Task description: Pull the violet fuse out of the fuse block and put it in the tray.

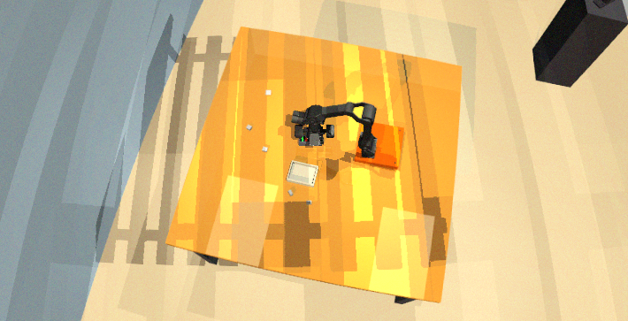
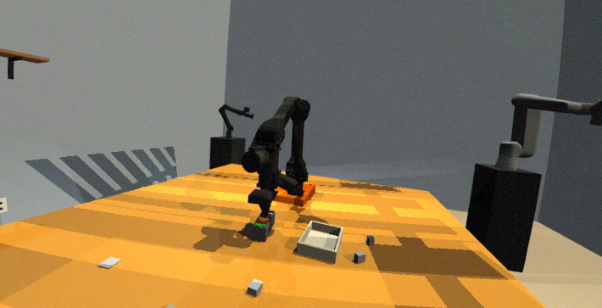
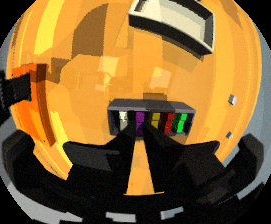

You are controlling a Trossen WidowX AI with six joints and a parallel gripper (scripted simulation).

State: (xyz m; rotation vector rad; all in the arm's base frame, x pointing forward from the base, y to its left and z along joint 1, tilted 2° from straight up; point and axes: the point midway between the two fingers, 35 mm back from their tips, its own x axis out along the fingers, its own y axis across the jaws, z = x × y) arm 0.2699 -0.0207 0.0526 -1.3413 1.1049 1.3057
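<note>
Now: gripper tip 30 mm short of the tray, 180 mm to the right of it and 40 mm above it. Round my gripper tip: violet fuse 10 mm below; flat grey piece 290 mm ahead, 240 mm to the right, 40 mm below.
</note>
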